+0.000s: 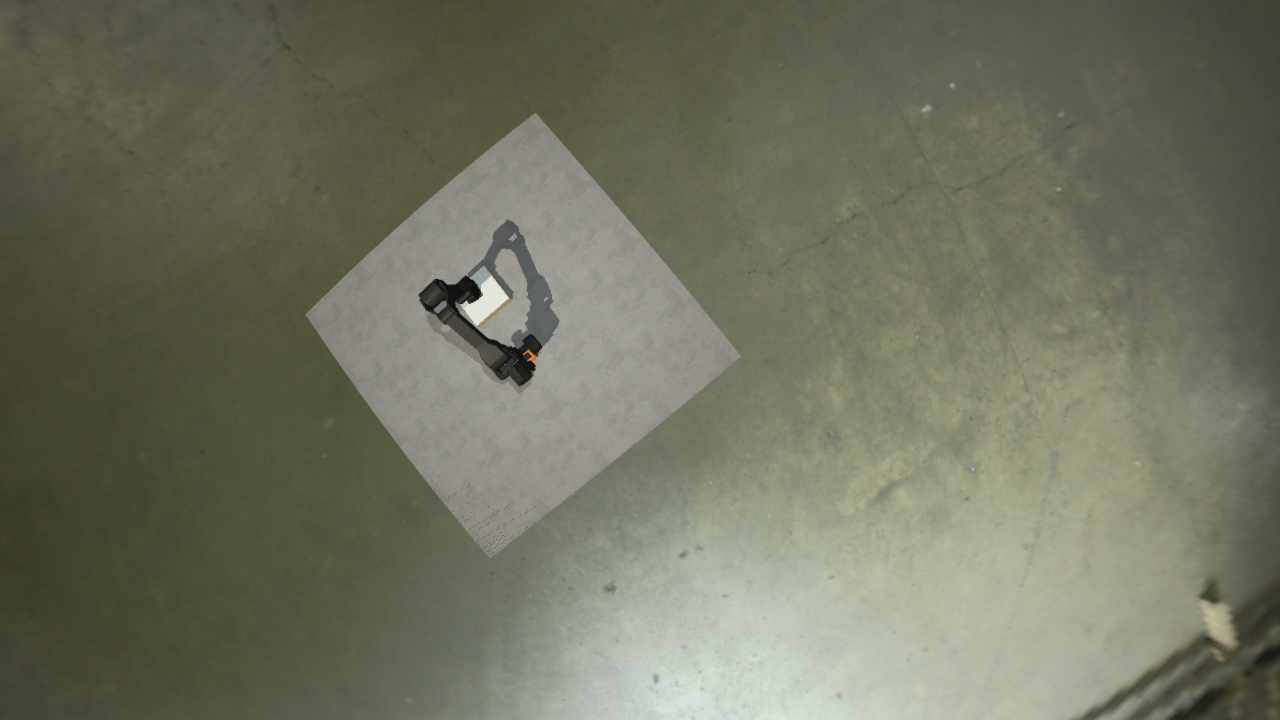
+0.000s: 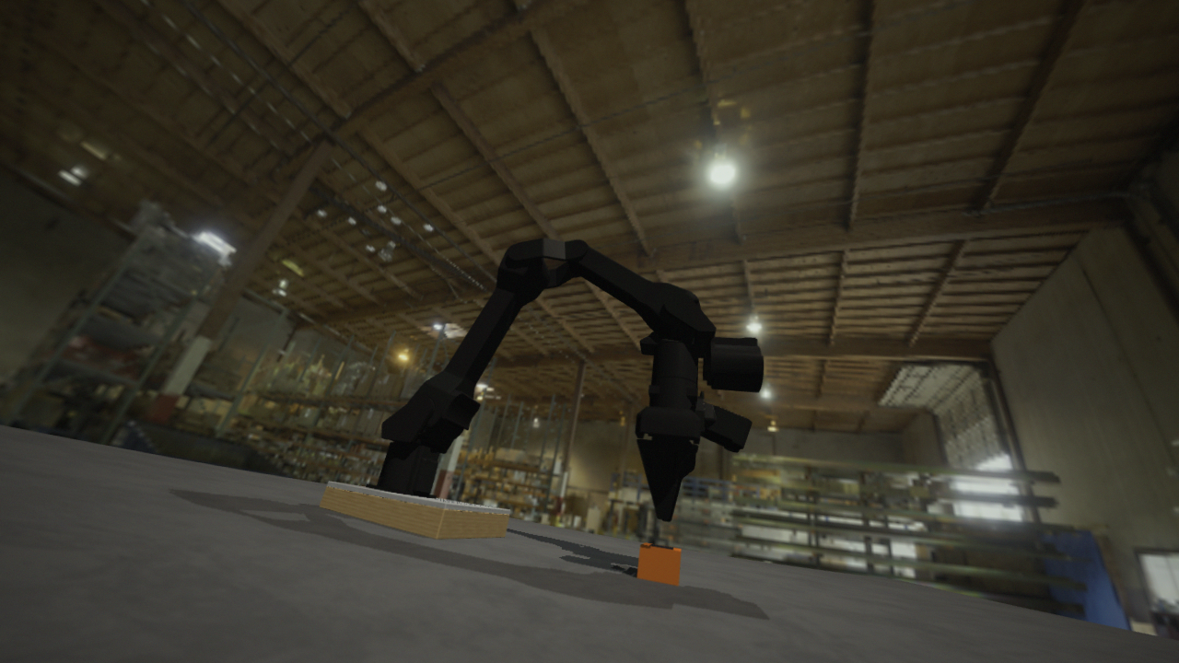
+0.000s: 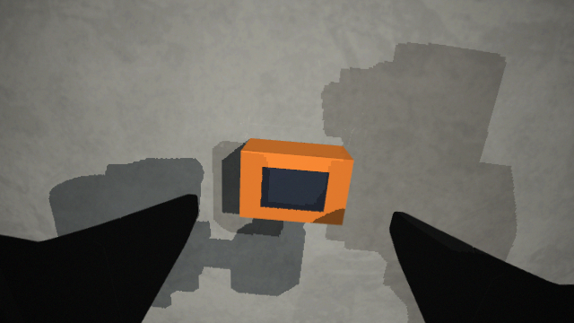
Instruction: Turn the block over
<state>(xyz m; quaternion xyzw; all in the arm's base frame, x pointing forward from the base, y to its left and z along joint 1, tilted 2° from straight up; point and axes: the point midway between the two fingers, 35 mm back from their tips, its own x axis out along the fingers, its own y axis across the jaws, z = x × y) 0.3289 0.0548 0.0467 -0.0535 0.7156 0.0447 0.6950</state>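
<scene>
Now: the orange block 3 cm below my gripper tip.
</scene>
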